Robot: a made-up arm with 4 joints.
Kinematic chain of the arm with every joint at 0, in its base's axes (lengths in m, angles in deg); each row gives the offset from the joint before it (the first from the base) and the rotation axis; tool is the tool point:
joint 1: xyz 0 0 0.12 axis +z
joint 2: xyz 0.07 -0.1 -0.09 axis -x
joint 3: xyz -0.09 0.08 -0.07 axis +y
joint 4: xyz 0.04 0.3 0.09 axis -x
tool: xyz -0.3 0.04 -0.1
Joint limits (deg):
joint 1: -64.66..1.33
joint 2: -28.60..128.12
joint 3: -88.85..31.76
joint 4: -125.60..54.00
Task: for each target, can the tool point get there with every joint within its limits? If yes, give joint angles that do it. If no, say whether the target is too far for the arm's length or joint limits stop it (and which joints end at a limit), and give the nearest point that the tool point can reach.
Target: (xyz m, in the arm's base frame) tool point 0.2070 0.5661 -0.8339
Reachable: no: too far | nearest point 0.0821 0.2756 -0.4467 | short by 0.500 m
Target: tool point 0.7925 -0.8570 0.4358
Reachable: no: too far | nearest point 0.0028 -0.5786 -0.0449 | short by 0.965 m
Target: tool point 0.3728 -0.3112 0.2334
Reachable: no: joint limits stop it (at a limit: joint 1, joint 2, joint 3, joint 4) | nearest point -0.0111 -0.5592 -0.0201 | short by 0.523 m
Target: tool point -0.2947 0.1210 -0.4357
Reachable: yes | joints -23.11 71.02 -27.75 -100.09
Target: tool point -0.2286 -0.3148 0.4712
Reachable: no: joint limits stop it (at a limit: joint 1, joint 2, joint 3, joint 4) | nearest point -0.1501 0.1756 0.4333 | short by 0.498 m
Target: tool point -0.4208 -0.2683 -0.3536
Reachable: yes | joints -17.36 114.23 -36.47 -105.76
